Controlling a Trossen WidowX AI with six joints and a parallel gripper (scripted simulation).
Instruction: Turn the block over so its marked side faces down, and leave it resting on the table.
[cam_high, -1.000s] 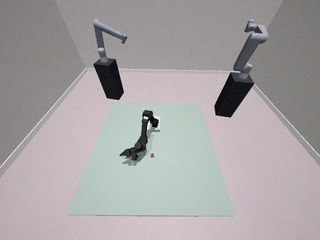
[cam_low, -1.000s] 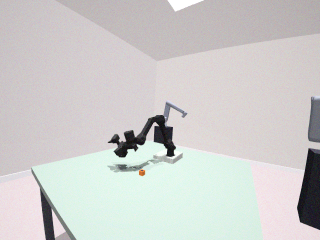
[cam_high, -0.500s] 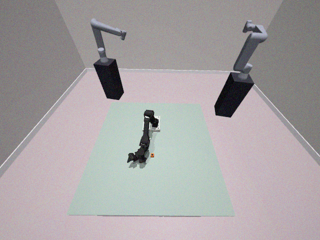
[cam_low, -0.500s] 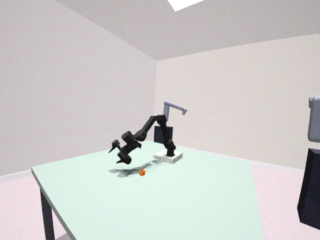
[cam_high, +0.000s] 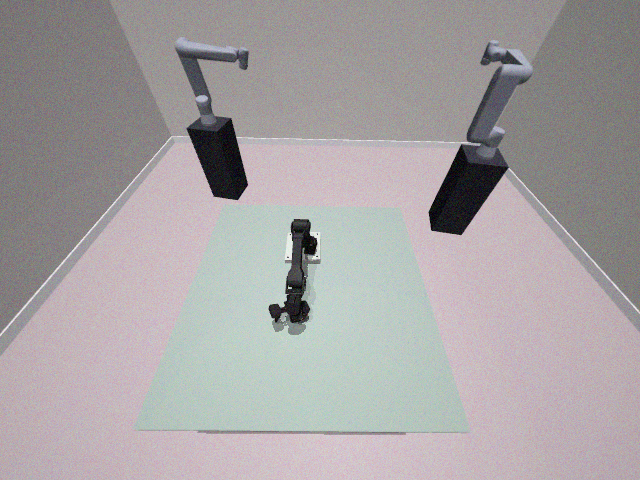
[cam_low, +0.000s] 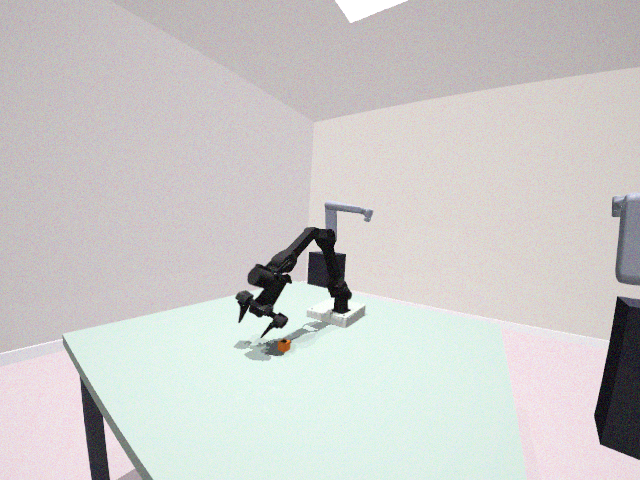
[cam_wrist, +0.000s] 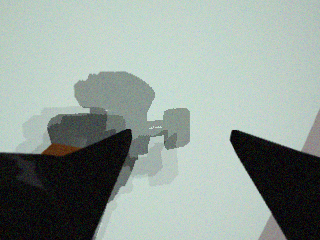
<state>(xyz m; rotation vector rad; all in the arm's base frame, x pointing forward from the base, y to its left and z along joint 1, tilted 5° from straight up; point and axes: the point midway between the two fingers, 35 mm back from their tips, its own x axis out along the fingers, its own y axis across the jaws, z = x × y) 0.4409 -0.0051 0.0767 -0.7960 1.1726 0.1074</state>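
Right now the small orange block is 90 mm behind my gripper tip, 70 mm to the left of it and 40 mm below it.
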